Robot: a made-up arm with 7 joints. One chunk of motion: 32 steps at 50 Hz.
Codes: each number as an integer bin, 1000 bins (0 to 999) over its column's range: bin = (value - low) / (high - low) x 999, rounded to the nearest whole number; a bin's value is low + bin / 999 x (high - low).
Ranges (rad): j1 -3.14..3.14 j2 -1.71..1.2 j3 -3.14..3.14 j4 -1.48..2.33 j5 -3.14..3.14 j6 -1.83..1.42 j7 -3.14..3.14
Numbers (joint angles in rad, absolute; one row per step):
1: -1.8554 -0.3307 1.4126 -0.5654 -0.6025 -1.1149 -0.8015
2: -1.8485 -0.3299 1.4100 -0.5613 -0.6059 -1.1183 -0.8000
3: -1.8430 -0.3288 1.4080 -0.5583 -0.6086 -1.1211 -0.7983
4: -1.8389 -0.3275 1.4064 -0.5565 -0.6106 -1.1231 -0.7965
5: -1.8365 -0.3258 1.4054 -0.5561 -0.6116 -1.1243 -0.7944
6: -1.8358 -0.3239 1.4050 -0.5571 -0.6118 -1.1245 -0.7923
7: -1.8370 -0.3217 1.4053 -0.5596 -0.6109 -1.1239 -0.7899
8: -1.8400 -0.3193 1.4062 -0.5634 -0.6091 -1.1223 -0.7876
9: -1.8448 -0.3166 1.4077 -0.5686 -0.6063 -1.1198 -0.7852
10: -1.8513 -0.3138 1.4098 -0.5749 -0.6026 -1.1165 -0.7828
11: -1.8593 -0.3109 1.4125 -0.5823 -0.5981 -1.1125 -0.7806
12: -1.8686 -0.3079 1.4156 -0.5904 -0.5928 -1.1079 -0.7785
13: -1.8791 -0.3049 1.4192 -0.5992 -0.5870 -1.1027 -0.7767
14: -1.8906 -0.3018 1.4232 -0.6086 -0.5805 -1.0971 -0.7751
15: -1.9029 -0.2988 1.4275 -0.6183 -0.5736 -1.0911 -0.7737
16: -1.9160 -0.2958 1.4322 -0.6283 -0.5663 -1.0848 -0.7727
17: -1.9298 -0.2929 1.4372 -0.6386 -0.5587 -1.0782 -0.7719
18: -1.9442 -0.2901 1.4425 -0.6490 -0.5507 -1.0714 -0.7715
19: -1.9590 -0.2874 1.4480 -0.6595 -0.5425 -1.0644 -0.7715
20: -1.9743 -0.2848 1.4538 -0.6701 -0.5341 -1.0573 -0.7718
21: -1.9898 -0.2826 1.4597 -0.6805 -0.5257 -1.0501 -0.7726
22: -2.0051 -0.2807 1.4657 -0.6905 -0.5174 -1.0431 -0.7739
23: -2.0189 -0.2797 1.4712 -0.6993 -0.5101 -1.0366 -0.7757
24: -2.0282 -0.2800 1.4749 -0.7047 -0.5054 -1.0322 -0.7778
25: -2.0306 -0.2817 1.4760 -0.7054 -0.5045 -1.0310 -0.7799
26: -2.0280 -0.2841 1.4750 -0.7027 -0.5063 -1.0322 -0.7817
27: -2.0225 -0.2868 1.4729 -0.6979 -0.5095 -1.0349 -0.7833
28: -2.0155 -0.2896 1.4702 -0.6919 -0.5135 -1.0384 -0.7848
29: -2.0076 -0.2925 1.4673 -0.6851 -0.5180 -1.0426 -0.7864
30: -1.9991 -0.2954 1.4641 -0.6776 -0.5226 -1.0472 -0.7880
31: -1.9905 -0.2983 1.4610 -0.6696 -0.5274 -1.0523 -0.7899
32: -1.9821 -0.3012 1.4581 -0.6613 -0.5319 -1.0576 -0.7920
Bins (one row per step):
1: 204 474 724 240 404 220 372
2: 205 474 724 241 403 219 372
3: 206 474 723 242 403 218 373
4: 207 475 723 242 402 217 373
5: 207 475 723 242 402 217 373
6: 207 476 723 242 402 217 373
7: 207 477 723 241 402 217 374
8: 207 477 723 240 403 218 374
9: 206 478 723 239 403 218 375
10: 205 479 724 237 404 219 375
11: 204 480 724 235 404 221 375
12: 202 481 725 233 405 222 376
13: 201 482 725 231 406 224 376
14: 199 483 726 228 407 225 376
15: 197 484 727 226 408 227 376
16: 195 485 727 223 409 229 377
17: 193 486 728 221 411 231 377
18: 190 487 729 218 412 233 377
19: 188 488 730 215 413 235 377
20: 185 489 731 212 415 238 377
21: 183 490 732 210 416 240 377
22: 181 491 733 207 417 242 376
23: 178 491 734 205 418 244 376
24: 177 491 734 203 419 245 376
25: 176 490 734 203 419 246 375
26: 177 490 734 204 419 245 375
27: 178 489 734 205 418 244 375
28: 179 488 733 207 418 243 375
29: 180 487 733 208 417 242 374
30: 181 486 732 210 416 241 374
31: 183 485 732 212 416 239 374
32: 184 484 731 215 415 237 374

